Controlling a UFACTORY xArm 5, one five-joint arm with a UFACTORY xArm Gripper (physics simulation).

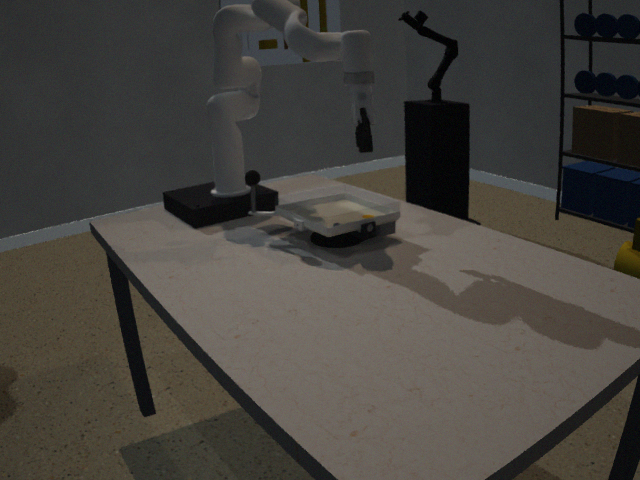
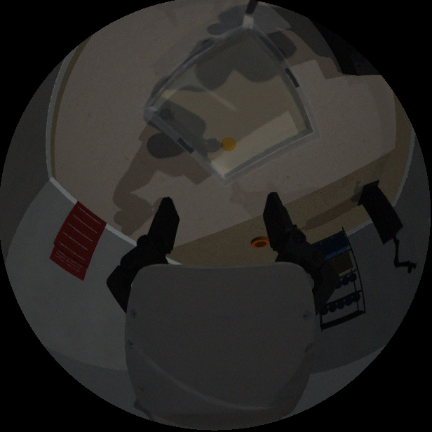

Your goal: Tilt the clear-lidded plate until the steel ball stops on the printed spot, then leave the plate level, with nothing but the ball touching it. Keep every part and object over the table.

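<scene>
The clear-lidded plate point(image 1: 351, 225) point(image 2: 272, 156) stands on a dark round base point(image 1: 336, 239) on the table. It looks about level, but a slight tilt cannot be ruled out. The orange printed spot point(image 1: 368, 216) point(image 2: 228, 144) shows near one corner. A small dark round shape point(image 2: 166, 112) lies inside another corner and may be the steel ball. A grey patch beside the spot may be shadow or reflection, so the ball's place is uncertain. My gripper point(image 1: 364, 151) point(image 2: 219, 205) is open and empty, high above the table and apart from the plate.
A post with a black knob point(image 1: 252, 178) stands by the plate's left corner, near the arm's black base block point(image 1: 193, 209). The table point(image 1: 330, 330) carries shadows of the arm. A black pedestal with a small arm point(image 1: 436, 155) and a storage rack point(image 1: 562, 155) stand beyond the table.
</scene>
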